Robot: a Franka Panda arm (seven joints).
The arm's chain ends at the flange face. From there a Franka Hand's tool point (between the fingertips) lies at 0.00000 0.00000 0.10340 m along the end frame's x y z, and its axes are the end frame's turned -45 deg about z.
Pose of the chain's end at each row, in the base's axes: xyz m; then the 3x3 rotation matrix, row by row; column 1 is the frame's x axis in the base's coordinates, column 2 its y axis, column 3 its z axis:
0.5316 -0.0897 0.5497; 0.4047 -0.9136 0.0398; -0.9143 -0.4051 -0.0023; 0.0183 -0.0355 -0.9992
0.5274 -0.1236 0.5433; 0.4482 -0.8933 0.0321; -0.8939 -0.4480 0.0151; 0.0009 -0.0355 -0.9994
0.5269 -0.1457 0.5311; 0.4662 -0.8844 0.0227; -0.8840 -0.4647 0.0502; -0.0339 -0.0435 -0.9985
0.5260 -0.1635 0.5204; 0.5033 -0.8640 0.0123; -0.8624 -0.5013 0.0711; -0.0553 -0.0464 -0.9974
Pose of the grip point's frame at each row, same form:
0.5357 -0.0899 0.4464; 0.9322 -0.3598 0.0398; -0.3601 -0.9330 -0.0023; 0.0380 -0.0122 -0.9992
0.5307 -0.1220 0.4400; 0.9486 -0.3147 0.0321; -0.3153 -0.9489 0.0151; 0.0257 -0.0245 -0.9994
0.5292 -0.1405 0.4279; 0.9550 -0.2957 0.0227; -0.2965 -0.9537 0.0502; 0.0068 -0.0547 -0.9985
0.5273 -0.1561 0.4173; 0.9668 -0.2551 0.0123; -0.2553 -0.9643 0.0711; -0.0063 -0.0719 -0.9974

